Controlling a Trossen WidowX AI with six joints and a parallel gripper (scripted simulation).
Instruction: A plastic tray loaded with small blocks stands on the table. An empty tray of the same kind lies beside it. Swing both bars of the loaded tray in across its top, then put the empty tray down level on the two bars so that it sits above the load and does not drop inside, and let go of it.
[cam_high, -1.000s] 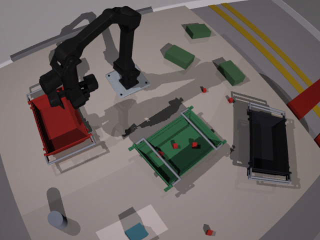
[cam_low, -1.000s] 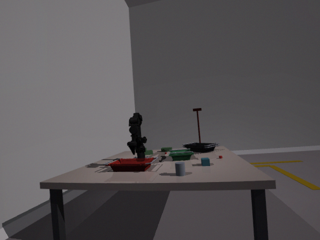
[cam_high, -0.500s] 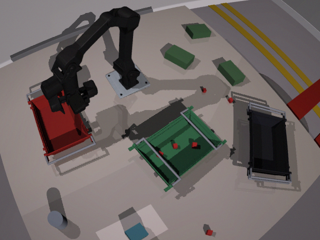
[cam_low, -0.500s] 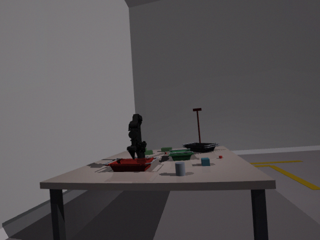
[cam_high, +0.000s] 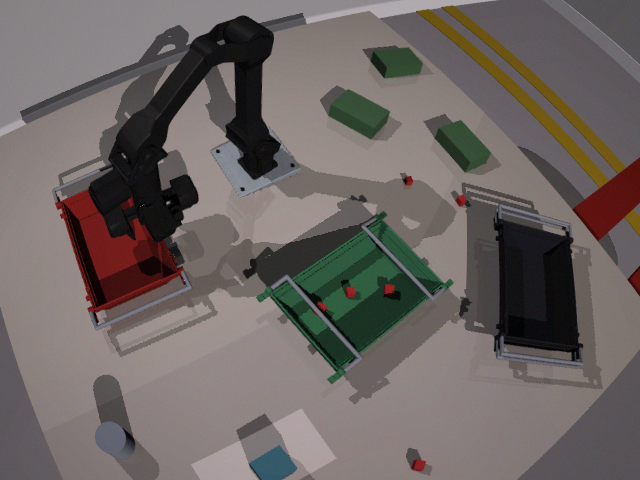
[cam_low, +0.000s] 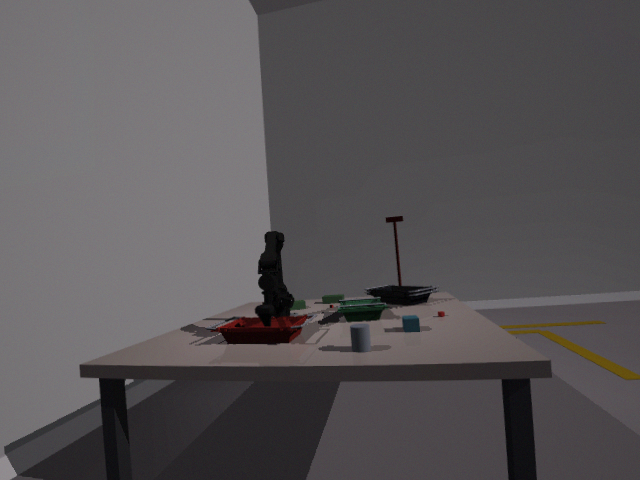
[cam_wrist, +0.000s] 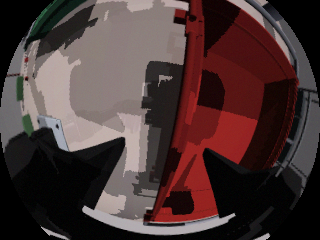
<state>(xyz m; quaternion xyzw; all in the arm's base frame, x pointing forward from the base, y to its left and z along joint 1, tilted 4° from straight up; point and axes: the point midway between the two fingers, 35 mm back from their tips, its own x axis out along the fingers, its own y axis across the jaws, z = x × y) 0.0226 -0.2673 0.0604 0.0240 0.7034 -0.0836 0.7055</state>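
Right now my gripper tip is 80 mm to the left of the red tray, 30 mm below it and 10 mm past it. Round my gripper tip: blue block: 500 mm ahead, 90 mm to the right, 10 mm above; grey cylinder: 320 mm ahead, 290 mm to the right, 20 mm above; small red cube: 660 mm ahead, 110 mm to the left, 10 mm below.
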